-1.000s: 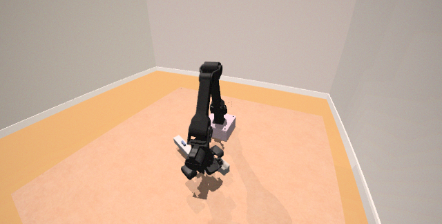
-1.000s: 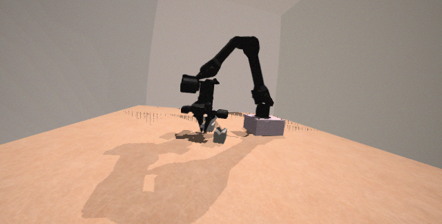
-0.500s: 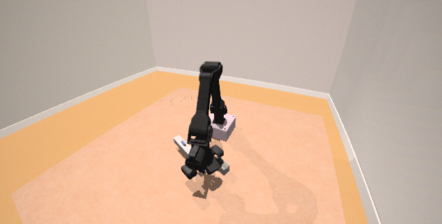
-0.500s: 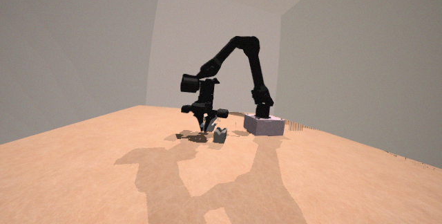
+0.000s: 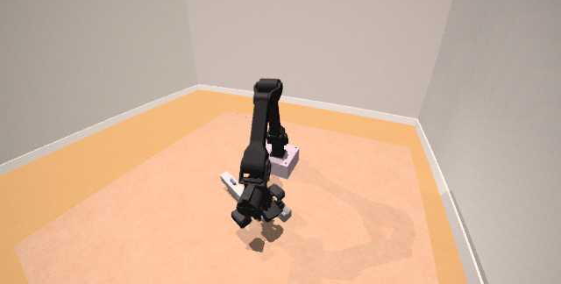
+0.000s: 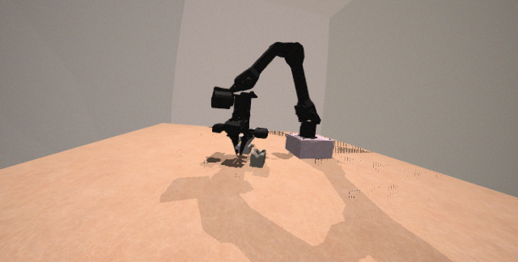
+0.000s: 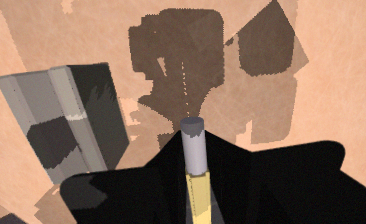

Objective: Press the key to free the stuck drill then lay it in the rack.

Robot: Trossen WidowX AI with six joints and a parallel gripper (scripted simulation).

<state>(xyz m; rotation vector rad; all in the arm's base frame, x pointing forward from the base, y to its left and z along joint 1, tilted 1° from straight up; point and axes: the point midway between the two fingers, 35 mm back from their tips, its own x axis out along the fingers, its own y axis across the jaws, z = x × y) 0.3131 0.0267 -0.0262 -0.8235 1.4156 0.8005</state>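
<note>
Now: the drill 20 mm behind my gripper tip, 30 mm to the right of it and 40 mm above it. The rest, counted from my gripper tip: grey rack (50 mm behind, 60 mm to the left, 10 mm above); blue key (80 mm behind, 140 mm to the right, 40 mm above).
</note>
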